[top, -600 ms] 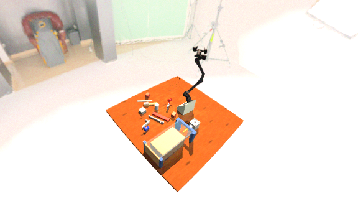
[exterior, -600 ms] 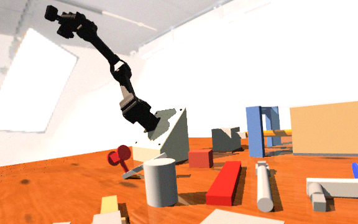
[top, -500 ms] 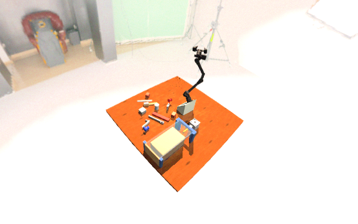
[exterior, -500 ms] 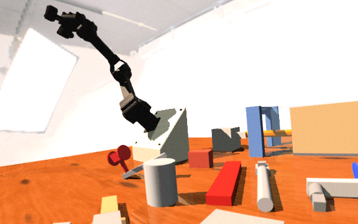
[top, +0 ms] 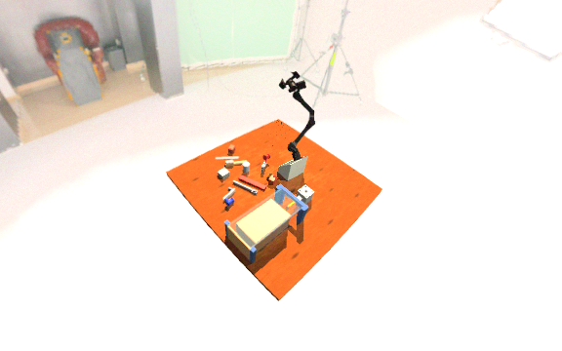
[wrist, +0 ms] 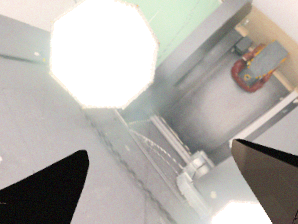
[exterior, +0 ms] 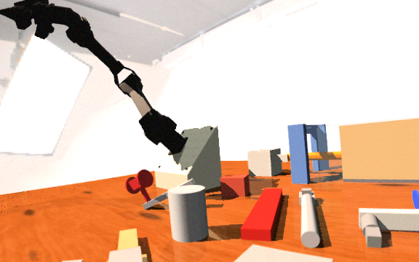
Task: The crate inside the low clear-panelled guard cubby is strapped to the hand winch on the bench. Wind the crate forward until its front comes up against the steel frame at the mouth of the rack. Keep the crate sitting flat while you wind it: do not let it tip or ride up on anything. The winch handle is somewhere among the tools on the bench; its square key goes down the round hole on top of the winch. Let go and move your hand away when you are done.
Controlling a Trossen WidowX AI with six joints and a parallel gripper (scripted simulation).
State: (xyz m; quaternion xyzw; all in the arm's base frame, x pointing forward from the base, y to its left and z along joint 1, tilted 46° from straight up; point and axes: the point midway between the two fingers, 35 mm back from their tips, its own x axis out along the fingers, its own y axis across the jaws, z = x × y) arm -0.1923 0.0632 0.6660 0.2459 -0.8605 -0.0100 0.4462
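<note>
The red knob is 41 cm ahead of my gripper tip, 23 cm to the left of it and 57 cm below it. The rest, counted from my gripper tip: winch 46 cm ahead, 69 cm to the left, 58 cm below; red bar 65 cm ahead, 33 cm to the left, 60 cm below; tan brush 62 cm ahead, 7 cm to the left, 59 cm below.
</note>
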